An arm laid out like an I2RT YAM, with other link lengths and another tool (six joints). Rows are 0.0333 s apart.
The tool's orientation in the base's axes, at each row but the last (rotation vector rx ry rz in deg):
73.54 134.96 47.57
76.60 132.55 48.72
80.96 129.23 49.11
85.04 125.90 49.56
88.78 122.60 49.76
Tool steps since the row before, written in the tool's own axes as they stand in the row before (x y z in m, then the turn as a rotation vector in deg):
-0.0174 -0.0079 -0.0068 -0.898 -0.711 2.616
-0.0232 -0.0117 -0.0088 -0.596 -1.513 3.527
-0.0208 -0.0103 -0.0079 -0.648 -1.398 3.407
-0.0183 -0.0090 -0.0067 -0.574 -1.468 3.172
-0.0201 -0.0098 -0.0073 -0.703 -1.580 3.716
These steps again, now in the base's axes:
0.0006 -0.0203 0.0005 1.428 -0.187 -2.466
-0.0010 -0.0274 -0.0010 1.249 0.068 -3.677
-0.0024 -0.0244 -0.0013 1.282 0.022 -3.512
-0.0032 -0.0212 -0.0018 1.065 0.003 -3.378
-0.0048 -0.0229 -0.0023 1.359 0.005 -3.867

